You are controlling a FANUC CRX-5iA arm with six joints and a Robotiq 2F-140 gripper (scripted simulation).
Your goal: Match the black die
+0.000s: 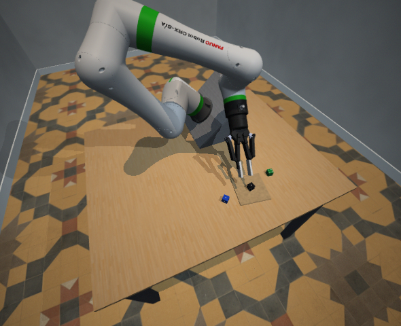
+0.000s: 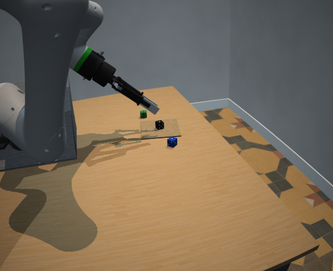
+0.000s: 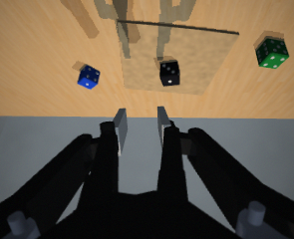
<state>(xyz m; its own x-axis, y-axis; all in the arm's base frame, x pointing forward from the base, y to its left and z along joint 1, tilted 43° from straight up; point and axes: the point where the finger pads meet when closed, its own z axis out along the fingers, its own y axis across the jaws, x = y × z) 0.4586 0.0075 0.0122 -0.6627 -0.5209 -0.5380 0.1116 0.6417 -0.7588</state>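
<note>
Right now my hand is 4 cm short of the black die, 3 cm to the right of it and 10 cm above it. From my hand the other things lie so: green die 1 cm ahead, 15 cm to the left, 10 cm below; tan mat 4 cm ahead, 3 cm to the left, 11 cm below; blue die 5 cm ahead, 10 cm to the right, 10 cm below.
</note>
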